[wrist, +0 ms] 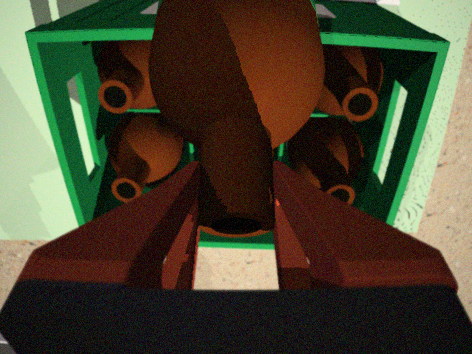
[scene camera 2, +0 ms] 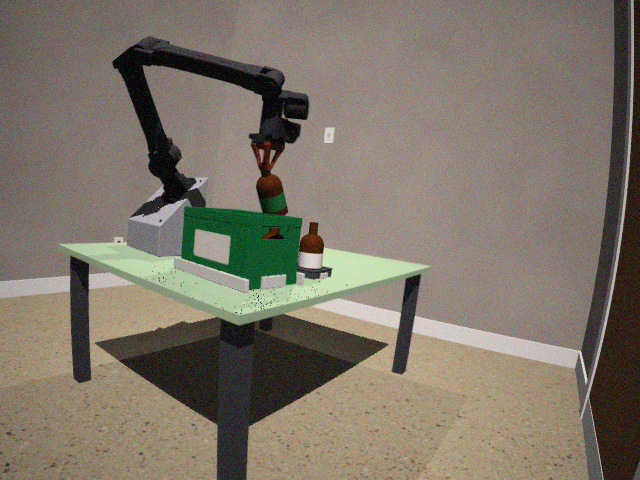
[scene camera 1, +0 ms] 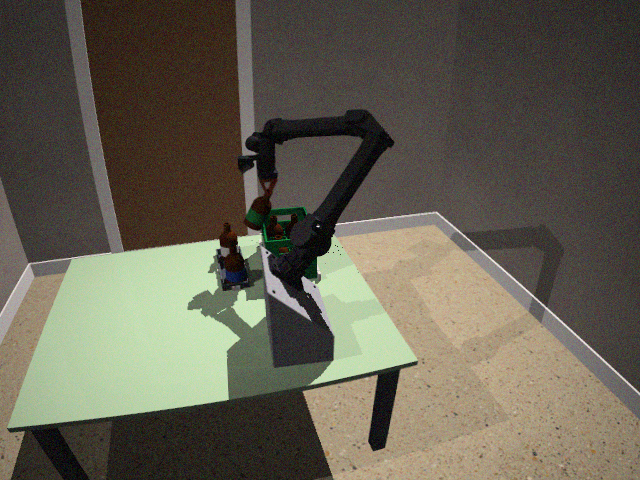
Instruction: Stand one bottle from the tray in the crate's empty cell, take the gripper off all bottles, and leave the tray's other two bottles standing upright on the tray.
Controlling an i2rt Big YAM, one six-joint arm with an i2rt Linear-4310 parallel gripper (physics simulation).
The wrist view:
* my gripper: 236,176
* green-label brown bottle: 235,86
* white-label bottle: 122,65
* blue-label bottle: 143,149
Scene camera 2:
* my gripper: 264,170
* white-label bottle: 311,247
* green-label brown bottle: 269,187
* pale low rail: 241,284
